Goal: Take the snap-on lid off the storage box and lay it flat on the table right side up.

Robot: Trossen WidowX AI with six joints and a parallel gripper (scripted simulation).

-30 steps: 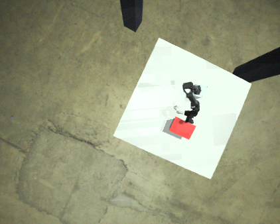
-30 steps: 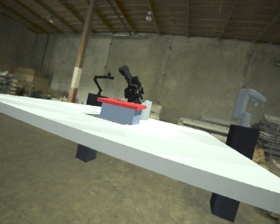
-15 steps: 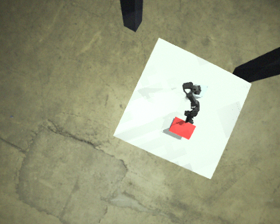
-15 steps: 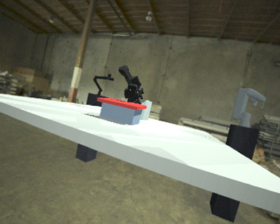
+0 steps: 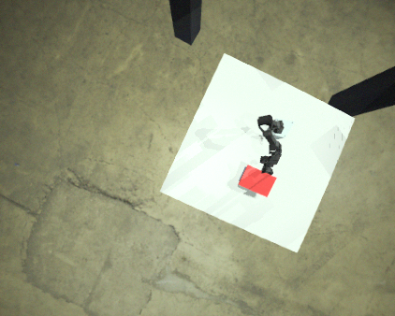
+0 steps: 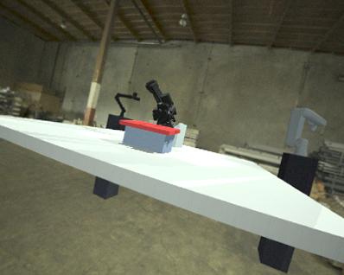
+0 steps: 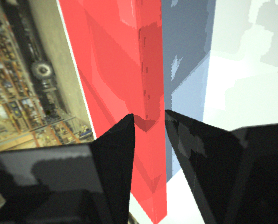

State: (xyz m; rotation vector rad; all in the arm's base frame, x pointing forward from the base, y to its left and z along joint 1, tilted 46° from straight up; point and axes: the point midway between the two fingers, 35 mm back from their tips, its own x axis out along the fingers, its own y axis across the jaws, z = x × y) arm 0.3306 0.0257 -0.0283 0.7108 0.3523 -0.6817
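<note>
The red lid is 80 mm ahead of my gripper tip, 10 mm to the left of it and 10 mm below it. Also, from my gripper tip: storage box: 70 mm ahead, 60 mm below, 10 mm to the left.
</note>
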